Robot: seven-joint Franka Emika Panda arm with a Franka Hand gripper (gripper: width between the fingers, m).
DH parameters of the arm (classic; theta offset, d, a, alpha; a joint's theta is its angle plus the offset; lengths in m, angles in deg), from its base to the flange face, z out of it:
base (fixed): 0 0 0 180
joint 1: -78.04 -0.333 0 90
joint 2: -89.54 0 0 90
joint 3: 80.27 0.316 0.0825 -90
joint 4: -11.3 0 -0.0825 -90
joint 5: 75.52 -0.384 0 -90
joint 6: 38.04 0 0.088 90
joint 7: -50.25 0.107 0 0
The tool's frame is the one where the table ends.
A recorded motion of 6 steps. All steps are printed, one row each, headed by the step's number.
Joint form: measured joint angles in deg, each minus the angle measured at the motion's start. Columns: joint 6, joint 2, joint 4, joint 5, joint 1, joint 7, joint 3.
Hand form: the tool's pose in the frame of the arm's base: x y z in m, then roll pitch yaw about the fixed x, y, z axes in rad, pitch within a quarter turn. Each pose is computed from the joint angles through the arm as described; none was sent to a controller.
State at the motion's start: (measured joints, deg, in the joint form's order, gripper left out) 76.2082 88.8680 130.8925 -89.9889 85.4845 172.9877 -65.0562
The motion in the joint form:
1: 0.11 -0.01 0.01 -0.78 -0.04 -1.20 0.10
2: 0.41 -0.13 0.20 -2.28 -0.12 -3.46 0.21
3: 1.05 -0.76 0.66 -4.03 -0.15 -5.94 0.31
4: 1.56 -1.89 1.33 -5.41 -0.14 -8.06 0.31
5: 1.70 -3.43 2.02 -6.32 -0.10 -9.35 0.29
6: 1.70 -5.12 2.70 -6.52 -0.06 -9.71 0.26
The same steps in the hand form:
1: 0.5277 0.0898 0.4244 2.9406 0.1458 -2.1181
2: 0.5271 0.0930 0.4247 2.9362 0.1730 -2.0913
3: 0.5253 0.0955 0.4280 2.9415 0.2074 -2.0641
4: 0.5219 0.0964 0.4337 2.9542 0.2355 -2.0402
5: 0.5170 0.0966 0.4421 2.9698 0.2541 -2.0243
6: 0.5114 0.0961 0.4513 2.9884 0.2605 -2.0167

